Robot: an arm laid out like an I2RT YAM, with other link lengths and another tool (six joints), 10 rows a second.
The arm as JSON. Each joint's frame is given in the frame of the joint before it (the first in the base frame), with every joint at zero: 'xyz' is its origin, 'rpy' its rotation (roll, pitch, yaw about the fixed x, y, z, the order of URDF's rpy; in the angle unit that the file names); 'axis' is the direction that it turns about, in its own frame. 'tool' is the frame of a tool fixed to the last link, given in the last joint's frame.
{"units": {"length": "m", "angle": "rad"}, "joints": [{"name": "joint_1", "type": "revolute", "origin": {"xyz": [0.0, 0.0, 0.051], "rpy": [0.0, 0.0, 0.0]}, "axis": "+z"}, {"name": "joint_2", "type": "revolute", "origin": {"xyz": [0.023, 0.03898, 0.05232], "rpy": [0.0, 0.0, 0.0]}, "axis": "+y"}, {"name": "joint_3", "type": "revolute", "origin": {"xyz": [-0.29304, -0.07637, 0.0], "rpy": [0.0, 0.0, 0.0]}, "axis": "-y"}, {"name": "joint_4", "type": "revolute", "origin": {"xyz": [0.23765, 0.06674, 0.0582], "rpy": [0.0, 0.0, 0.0]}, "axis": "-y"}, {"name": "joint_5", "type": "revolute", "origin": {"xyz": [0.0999, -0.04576, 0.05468], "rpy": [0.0, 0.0, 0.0]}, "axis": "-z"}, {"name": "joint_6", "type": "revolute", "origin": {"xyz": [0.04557, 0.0, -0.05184], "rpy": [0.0, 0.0, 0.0]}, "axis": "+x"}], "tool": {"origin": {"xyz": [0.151, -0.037, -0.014], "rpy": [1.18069, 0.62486, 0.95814]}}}
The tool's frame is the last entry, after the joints.
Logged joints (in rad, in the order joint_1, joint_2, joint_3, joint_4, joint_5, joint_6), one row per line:
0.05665, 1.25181, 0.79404, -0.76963, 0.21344, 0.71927
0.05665, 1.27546, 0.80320, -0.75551, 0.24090, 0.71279
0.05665, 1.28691, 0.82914, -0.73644, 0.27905, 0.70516
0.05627, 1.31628, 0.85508, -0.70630, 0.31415, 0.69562
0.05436, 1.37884, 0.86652, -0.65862, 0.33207, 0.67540
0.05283, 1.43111, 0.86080, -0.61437, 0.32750, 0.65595
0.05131, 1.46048, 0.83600, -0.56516, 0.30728, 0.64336
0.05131, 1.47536, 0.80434, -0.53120, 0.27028, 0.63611
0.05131, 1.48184, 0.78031, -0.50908, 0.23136, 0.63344
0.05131, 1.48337, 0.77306, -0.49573, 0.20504, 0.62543
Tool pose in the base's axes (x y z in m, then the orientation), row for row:
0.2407, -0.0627, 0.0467, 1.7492, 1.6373, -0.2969
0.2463, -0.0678, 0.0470, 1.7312, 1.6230, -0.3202
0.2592, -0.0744, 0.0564, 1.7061, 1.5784, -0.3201
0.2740, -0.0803, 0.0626, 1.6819, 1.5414, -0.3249
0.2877, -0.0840, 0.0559, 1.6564, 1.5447, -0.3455
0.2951, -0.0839, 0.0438, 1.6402, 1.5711, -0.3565
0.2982, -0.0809, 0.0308, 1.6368, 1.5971, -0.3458
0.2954, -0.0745, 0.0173, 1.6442, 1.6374, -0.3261
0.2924, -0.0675, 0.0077, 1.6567, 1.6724, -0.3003
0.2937, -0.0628, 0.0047, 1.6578, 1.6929, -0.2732
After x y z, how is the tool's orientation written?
As a rotation vector, in radians.
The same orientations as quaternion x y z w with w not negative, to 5 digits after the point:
0.67715, 0.63383, -0.11494, 0.35571
0.67313, 0.63106, -0.12450, 0.36491
0.67043, 0.62025, -0.12579, 0.38730
0.66685, 0.61114, -0.12882, 0.40648
0.65858, 0.61417, -0.13737, 0.41255
0.65105, 0.62362, -0.14151, 0.40891
0.64780, 0.63209, -0.13686, 0.40260
0.64651, 0.64384, -0.12822, 0.38866
0.64721, 0.65334, -0.11732, 0.37485
0.64593, 0.65961, -0.10645, 0.36928

